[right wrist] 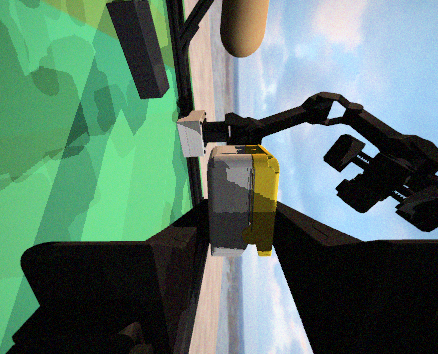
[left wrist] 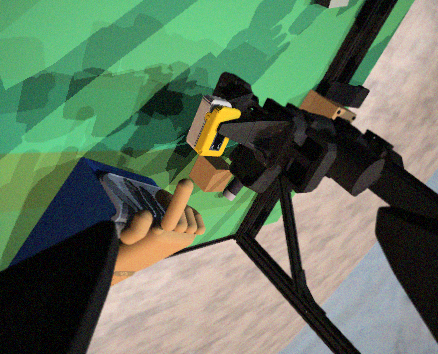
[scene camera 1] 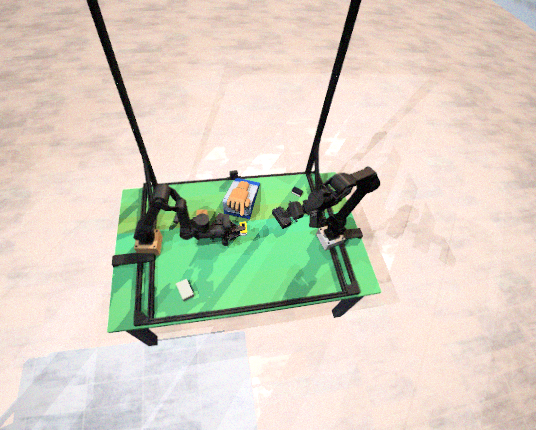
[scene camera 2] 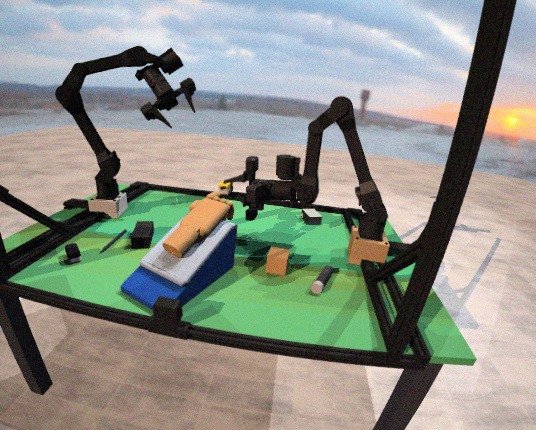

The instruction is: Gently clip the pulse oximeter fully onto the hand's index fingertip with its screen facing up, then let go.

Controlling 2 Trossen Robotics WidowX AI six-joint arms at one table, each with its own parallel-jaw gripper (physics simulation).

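Pixels of known places: left gripper, fingertip midpoint: (right wrist: 367, 183) (left wrist: 247, 227) (scene camera 1: 288, 215) (scene camera 2: 183, 119); right gripper, fingertip midpoint: (right wrist: 238, 205) (left wrist: 209, 119) (scene camera 1: 245, 230) (scene camera 2: 224, 186); left arm's base at its link origin: (right wrist: 204, 132) (scene camera 1: 331, 233) (scene camera 2: 107, 196); right arm's base at its link origin: (scene camera 1: 146, 238) (scene camera 2: 370, 235).
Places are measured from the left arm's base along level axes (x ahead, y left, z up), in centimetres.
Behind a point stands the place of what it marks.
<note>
The pulse oximeter (scene camera 1: 243, 228) (scene camera 2: 225, 186) {z 10.3, x 41.9, y -14.8 cm} (left wrist: 215, 132) {z 10.6, x 41.1, y -11.6 cm} (right wrist: 240, 200) {z 9.1, x 43.3, y -13.2 cm} has a yellow upper half and a grey lower half. Its dark screen faces up. My right gripper (left wrist: 209, 119) {z 9.0, x 41.4, y -11.0 cm} (right wrist: 238, 205) {z 9.0, x 41.4, y -11.0 cm} is shut on it and holds it above the table. The orange hand (scene camera 1: 241, 195) {z 9.3, x 36.6, y -29.6 cm} (scene camera 2: 205, 217) {z 8.3, x 38.0, y -33.4 cm} (left wrist: 150, 250) {z 9.5, x 36.4, y -28.8 cm} lies on a sloped stand. Its extended index finger (left wrist: 178, 205) (right wrist: 245, 30) is apart from the oximeter in both wrist views. My left gripper (scene camera 1: 281, 218) {z 27.3, x 27.2, y -1.8 cm} (scene camera 2: 182, 119) {z 27.3, x 27.2, y -1.8 cm} (left wrist: 247, 227) {z 27.3, x 27.2, y -1.8 cm} is open and empty, high above the table.
The blue wedge stand (scene camera 2: 210, 265) {z -0.5, x 39.8, y -40.1 cm} (left wrist: 65, 210) {z -2.3, x 30.0, y -30.0 cm} carries the hand. An orange cube (scene camera 2: 277, 261) {z -2.0, x 55.8, y -34.8 cm} (left wrist: 210, 174) {z -1.5, x 54.4, y -30.7 cm}, a dark cylinder (scene camera 2: 321, 280) {z -3.4, x 65.8, y -40.8 cm}, a black box (scene camera 2: 142, 234) {z -2.5, x 19.3, y -22.7 cm} (right wrist: 138, 50) {z -3.7, x 20.8, y -19.6 cm}, a thin dark stick (scene camera 2: 113, 241) {z -5.2, x 10.5, y -22.7 cm} and a pale box (scene camera 1: 185, 289) {z -2.9, x 73.3, y 2.0 cm} (scene camera 2: 312, 216) {z -2.9, x 72.9, y -2.1 cm} lie on the table.
</note>
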